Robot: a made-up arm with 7 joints. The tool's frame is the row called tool.
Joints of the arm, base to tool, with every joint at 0 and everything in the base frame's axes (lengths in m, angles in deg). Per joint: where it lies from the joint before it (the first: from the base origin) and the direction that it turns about. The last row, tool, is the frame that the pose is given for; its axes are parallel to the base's.
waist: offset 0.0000 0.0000 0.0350 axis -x
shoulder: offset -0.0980 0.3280 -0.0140 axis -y
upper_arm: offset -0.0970 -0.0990 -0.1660 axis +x
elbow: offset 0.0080 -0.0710 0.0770 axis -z
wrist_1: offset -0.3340 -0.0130 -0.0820 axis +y
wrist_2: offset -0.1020 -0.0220 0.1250 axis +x
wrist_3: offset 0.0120 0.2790 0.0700 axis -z
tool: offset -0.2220 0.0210 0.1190
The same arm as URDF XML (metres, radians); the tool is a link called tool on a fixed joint. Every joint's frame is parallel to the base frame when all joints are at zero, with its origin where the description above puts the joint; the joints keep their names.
<robot name="arm">
<joint name="tool_fixed" type="fixed"><parent link="link7"/><child link="tool"/><origin xyz="-0.2220 0.0210 0.1190"/></joint>
<joint name="wrist_3" type="continuous"><parent link="link6"/><child link="link7"/><origin xyz="0.0120 0.2790 0.0700"/><axis xyz="0 0 -1"/></joint>
<joint name="wrist_2" type="continuous"><parent link="link5"/><child link="link6"/><origin xyz="-0.1020 -0.0220 0.1250"/><axis xyz="1 0 0"/></joint>
<joint name="wrist_1" type="continuous"><parent link="link4"/><child link="link5"/><origin xyz="-0.3340 -0.0130 -0.0820"/><axis xyz="0 1 0"/></joint>
<joint name="elbow" type="continuous"><parent link="link3"/><child link="link4"/><origin xyz="0.0080 -0.0710 0.0770"/><axis xyz="0 0 -1"/></joint>
<joint name="upper_arm" type="continuous"><parent link="link2"/><child link="link3"/><origin xyz="-0.0970 -0.0990 -0.1660"/><axis xyz="1 0 0"/></joint>
<joint name="shoulder" type="continuous"><parent link="link1"/><child link="link2"/><origin xyz="-0.0980 0.3280 -0.0140"/><axis xyz="0 -1 0"/></joint>
<joint name="waist" type="continuous"><parent link="base"/><child link="link1"/><origin xyz="0.0000 0.0000 0.0350"/><axis xyz="-1 0 0"/></joint>
<link name="base"/>
<link name="link1"/>
<link name="link2"/>
<link name="link3"/>
<link name="link4"/>
<link name="link5"/>
<link name="link6"/>
<link name="link7"/>
<link name="tool"/>
</robot>

